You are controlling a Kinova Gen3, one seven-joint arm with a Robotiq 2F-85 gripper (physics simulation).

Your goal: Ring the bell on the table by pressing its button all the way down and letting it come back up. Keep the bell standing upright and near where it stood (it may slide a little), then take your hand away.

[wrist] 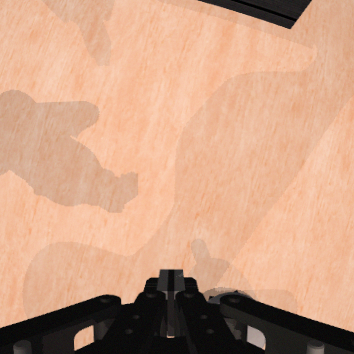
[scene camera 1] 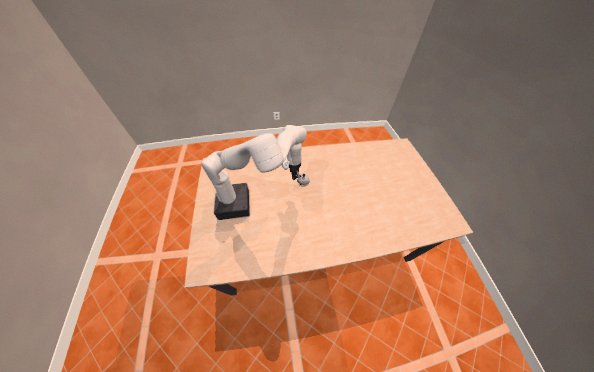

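Seen in the pictures: gripper, between the fingertips: (wrist: 171,284) (scene camera 1: 294,179); arm's base, origin of its link: (scene camera 1: 228,197).
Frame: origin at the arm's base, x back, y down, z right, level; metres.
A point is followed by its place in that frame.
Note:
The bell (scene camera 1: 303,181) {z -0.167, x -0.450, y 0.053 m} (wrist: 256,337) {z -0.215, x -0.438, y 0.045 m} is a small grey dome that stands upright on the table (scene camera 1: 380,200) {z -0.045, x -0.956, y 0.086 m} (wrist: 140,125) {z -0.004, x -0.289, y 0.086 m}. In the wrist view it is mostly hidden behind the gripper's right-hand linkage; its rim and a patch of its grey side show. My gripper (scene camera 1: 298,176) {z -0.093, x -0.387, y -0.062 m} (wrist: 171,284) {z -0.093, x -0.387, y -0.062 m} is shut and empty, and points down. In the scene view its tips are right at the bell's upper left side, close to the small dark button. Whether they touch the bell or the button, and whether the button is pressed, I cannot tell.
The arm's black base block (scene camera 1: 232,202) {z 0.036, x -0.032, y -0.001 m} (wrist: 265,10) {z -0.074, x -0.100, y 0.068 m} stands on the left part of the table, with the white arm (scene camera 1: 267,152) {z 0.208, x -0.310, y -0.562 m} reaching over from it to the bell. Shadows of the arm lie on the table. A wall stands behind the table's far edge.

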